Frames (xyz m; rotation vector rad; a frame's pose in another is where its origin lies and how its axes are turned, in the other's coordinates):
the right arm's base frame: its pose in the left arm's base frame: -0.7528 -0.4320 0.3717 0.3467 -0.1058 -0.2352
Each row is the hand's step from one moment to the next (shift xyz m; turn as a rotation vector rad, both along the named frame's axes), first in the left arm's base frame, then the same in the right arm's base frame.
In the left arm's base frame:
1: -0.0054 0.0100 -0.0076 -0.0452 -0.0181 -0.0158
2: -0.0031 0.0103 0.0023 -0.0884 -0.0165 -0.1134
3: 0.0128 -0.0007 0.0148 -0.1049 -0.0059 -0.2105
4: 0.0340 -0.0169 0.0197 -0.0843 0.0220 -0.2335
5: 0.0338 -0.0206 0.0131 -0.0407 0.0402 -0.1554
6: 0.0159 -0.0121 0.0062 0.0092 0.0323 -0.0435
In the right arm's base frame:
1: -0.0082 0.0054 -0.0096 -0.0403 -0.0315 -0.0025
2: -0.0054 0.0096 -0.0007 -0.0885 -0.0731 -0.0881
3: 0.0135 0.0072 0.0122 -0.1131 -0.1007 -0.1800
4: 0.0383 -0.0014 0.0190 -0.1015 -0.0789 -0.2135
5: 0.0386 -0.0072 0.0141 -0.0590 -0.0259 -0.1526
6: 0.0187 -0.0056 0.0074 -0.0018 0.0163 -0.0525

